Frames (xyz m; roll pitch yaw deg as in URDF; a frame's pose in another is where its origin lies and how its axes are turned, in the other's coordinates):
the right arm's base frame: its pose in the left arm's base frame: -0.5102 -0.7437 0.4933 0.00 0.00 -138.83
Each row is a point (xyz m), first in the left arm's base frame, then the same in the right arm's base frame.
Working: the left arm's base frame: its pose in the right arm's base frame: -0.8736 -0.2240 -0.4933 0.00 0.00 138.83

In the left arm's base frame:
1: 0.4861 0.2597 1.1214
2: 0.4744 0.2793 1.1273
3: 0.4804 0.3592 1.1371
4: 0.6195 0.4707 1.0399
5: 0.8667 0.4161 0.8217
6: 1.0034 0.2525 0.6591
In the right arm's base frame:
1: -1.4105 -0.0995 0.6281
2: -1.4146 -0.1219 0.6340
3: -1.4717 -0.1781 0.6438
4: -1.6498 -0.1705 0.5466
5: -1.8000 0.0334 0.3284
6: -1.7952 0.2465 0.1658

